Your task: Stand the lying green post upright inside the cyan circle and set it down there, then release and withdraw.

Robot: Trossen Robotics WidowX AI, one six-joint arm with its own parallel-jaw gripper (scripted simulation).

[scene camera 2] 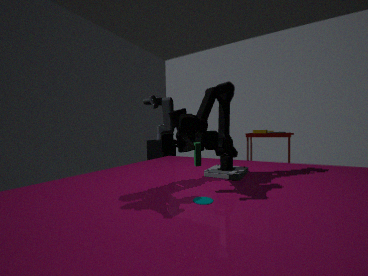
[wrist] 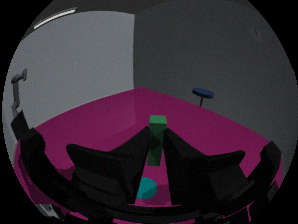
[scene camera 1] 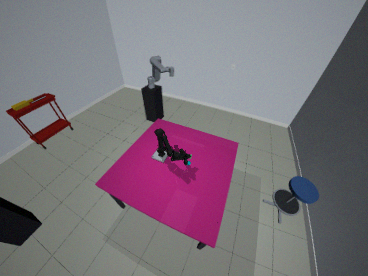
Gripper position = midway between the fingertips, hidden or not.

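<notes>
So you can picture it, the gripper (scene camera 2: 197,147) and (wrist: 156,130) is carrying a green post (wrist: 157,124).
</notes>
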